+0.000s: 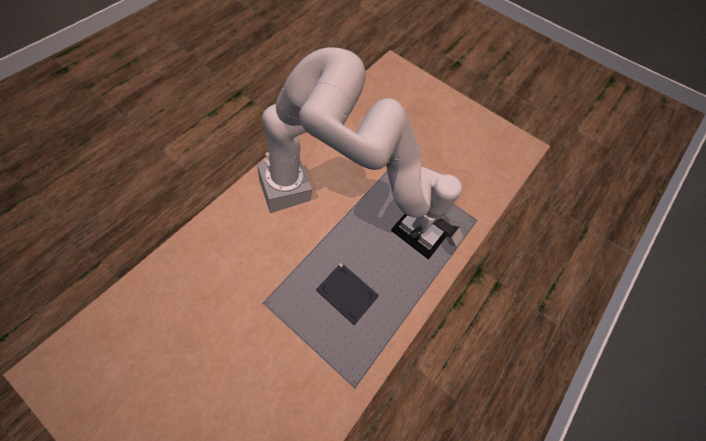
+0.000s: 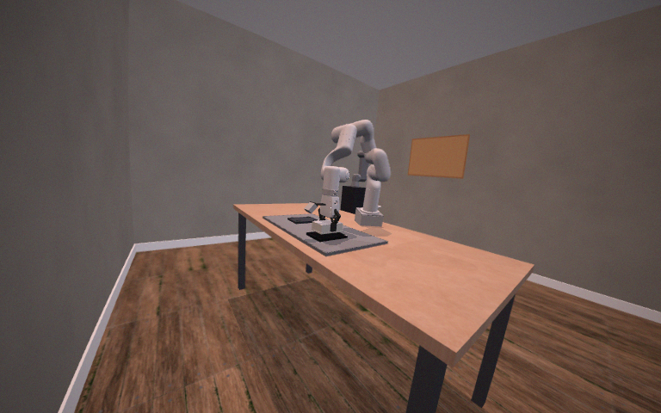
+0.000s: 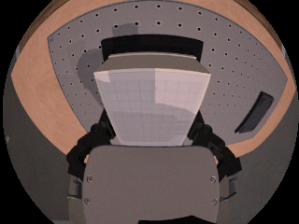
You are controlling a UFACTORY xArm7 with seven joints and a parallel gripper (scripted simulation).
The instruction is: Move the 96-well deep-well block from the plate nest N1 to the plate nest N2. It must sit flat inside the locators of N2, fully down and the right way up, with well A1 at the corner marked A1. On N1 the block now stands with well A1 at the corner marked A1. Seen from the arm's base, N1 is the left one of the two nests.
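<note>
Right now my hand is 40 mm above the nest N1. From my hand the other things lie so: nest N2: 60 mm behind, 330 mm to the right, 40 mm below; then deep-well block: right at my hand.
</note>
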